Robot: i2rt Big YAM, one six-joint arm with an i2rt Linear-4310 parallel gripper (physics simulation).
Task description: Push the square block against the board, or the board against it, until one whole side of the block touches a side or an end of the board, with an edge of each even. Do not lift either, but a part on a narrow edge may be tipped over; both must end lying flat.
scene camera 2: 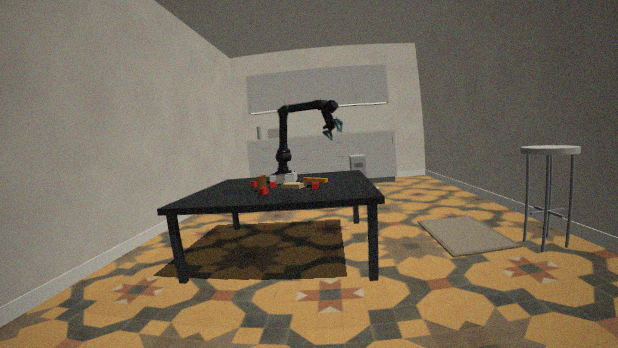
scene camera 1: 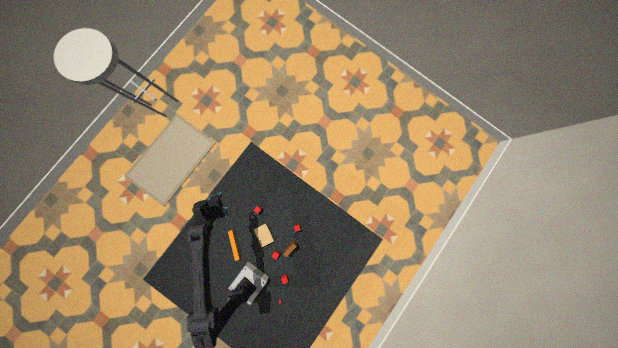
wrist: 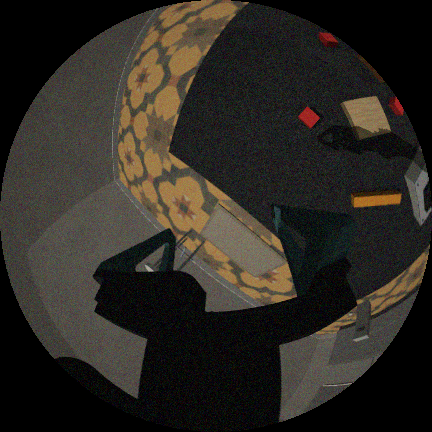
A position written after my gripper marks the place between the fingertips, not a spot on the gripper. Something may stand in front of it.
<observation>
My gripper [wrist: 218, 222] is open and holds nothing. A light wooden board [wrist: 366, 117] sits on the table.
</observation>
